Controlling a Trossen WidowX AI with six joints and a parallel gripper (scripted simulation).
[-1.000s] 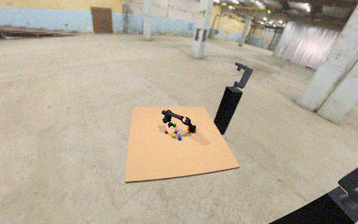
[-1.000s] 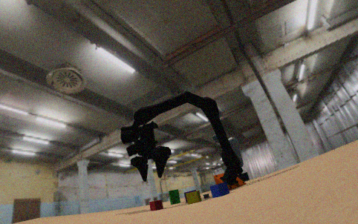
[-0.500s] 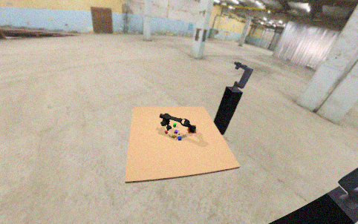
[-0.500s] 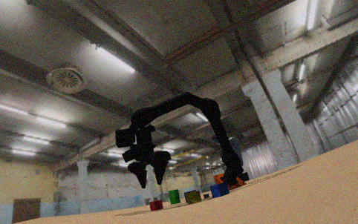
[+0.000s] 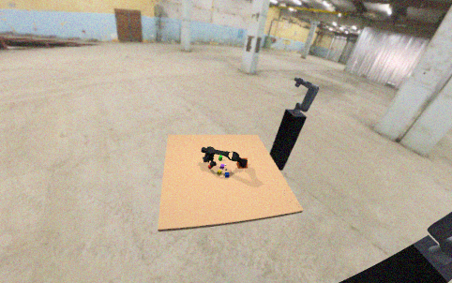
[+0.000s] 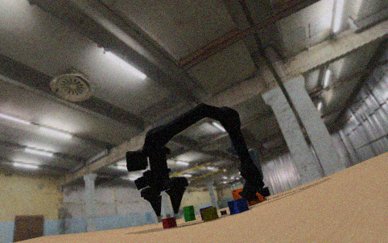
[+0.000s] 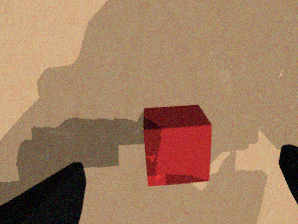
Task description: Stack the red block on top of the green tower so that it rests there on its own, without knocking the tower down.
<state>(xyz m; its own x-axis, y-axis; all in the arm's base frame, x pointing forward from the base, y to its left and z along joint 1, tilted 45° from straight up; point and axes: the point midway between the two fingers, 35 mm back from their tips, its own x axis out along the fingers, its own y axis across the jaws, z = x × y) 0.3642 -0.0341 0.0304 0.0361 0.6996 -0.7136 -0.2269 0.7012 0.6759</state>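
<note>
My gripper tip is 20 mm above the red block. The rest, counted from my gripper tip: purple block: 140 mm behind, 20 mm below, 10 mm to the left; blue block: 160 mm behind, 140 mm to the left, 20 mm below.
</note>
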